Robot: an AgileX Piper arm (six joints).
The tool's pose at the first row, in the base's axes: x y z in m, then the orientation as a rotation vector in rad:
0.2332, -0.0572, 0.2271, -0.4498, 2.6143, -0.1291
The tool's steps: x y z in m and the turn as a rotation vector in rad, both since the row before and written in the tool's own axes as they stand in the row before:
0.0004, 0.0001, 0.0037, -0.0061, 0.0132, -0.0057
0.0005, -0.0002, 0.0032, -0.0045, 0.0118, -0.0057
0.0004, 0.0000, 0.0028, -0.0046, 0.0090, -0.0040
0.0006, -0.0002, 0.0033, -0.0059, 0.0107, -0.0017
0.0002, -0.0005, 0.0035, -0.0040, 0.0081, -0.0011
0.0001, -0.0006, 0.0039, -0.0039, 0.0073, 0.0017
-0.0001, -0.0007, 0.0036, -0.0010, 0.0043, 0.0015
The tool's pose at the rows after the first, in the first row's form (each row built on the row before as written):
0.2346, -0.0573, 0.2236, -0.4601, 2.6272, -0.1264
0.2357, -0.0577, 0.2206, -0.4698, 2.6384, -0.1254
0.2366, -0.0579, 0.2179, -0.4772, 2.6472, -0.1230
0.2376, -0.0583, 0.2147, -0.4820, 2.6584, -0.1186
0.2391, -0.0589, 0.2115, -0.4853, 2.6668, -0.1158
0.2409, -0.0595, 0.2080, -0.4847, 2.6750, -0.1121
0.2427, -0.0601, 0.2049, -0.4833, 2.6797, -0.1115

